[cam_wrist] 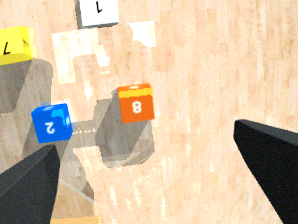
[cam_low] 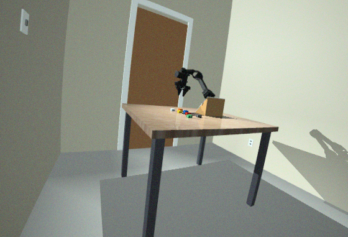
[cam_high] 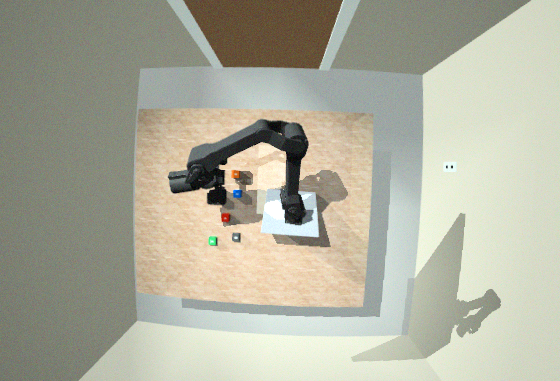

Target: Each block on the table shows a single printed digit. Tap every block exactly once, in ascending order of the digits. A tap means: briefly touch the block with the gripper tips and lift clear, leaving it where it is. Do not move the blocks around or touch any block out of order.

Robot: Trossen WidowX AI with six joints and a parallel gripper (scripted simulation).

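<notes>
The black block is 27 cm to the left of my gripper tip, 13 cm below it and 6 cm behind it. Round my gripper tip: blue block 13 cm below, 8 cm to the left, 4 cm behind; then orange block 13 cm below, 2 cm behind, 1 cm to the right; then white block 13 cm below, 7 cm ahead, 3 cm to the left.
</notes>
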